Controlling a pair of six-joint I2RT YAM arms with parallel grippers.
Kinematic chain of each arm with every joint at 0, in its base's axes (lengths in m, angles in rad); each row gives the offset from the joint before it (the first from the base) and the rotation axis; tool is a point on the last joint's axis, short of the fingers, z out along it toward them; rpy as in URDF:
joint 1: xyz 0 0 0.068 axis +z
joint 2: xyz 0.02 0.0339 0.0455 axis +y
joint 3: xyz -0.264 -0.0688 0 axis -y
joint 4: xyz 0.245 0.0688 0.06 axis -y
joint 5: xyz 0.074 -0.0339 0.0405 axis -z
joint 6: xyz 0.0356 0 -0.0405 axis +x
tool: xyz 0 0 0 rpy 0 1.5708 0
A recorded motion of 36 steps. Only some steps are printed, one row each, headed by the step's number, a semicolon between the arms.
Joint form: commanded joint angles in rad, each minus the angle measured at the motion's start. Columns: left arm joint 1, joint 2, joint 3, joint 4, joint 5, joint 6; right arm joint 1, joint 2, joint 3, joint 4, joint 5, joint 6.
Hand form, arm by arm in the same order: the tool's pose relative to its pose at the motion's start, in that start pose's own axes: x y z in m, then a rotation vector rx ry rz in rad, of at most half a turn. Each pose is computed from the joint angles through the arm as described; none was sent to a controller.
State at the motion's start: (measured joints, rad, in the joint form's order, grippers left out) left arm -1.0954 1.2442 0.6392 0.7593 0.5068 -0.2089; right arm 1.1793 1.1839 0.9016 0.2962 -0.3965 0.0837
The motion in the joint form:
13: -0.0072 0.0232 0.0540 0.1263 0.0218 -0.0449; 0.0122 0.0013 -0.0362 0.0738 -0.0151 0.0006
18: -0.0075 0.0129 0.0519 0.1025 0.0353 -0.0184; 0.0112 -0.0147 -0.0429 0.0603 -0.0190 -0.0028
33: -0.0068 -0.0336 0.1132 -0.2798 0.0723 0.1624; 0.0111 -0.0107 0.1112 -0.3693 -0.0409 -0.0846
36: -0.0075 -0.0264 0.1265 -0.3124 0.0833 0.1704; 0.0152 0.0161 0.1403 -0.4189 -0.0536 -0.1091
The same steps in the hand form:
13: -0.0240 -0.0035 0.0083 0.0595 -0.1271 0.0315; 0.0057 0.0035 0.0007 -0.0300 -0.0311 -0.0133
18: -0.0235 -0.0047 0.0070 0.0682 -0.1112 0.0510; 0.0055 0.0047 -0.0028 -0.0325 -0.0270 -0.0152
33: -0.0173 -0.0049 0.0062 0.0639 0.1227 0.0929; -0.0031 0.0069 -0.0046 -0.0423 0.2286 0.0149
36: -0.0166 -0.0043 0.0080 0.0732 0.1460 0.0864; -0.0015 0.0064 0.0006 -0.0604 0.2713 0.0108

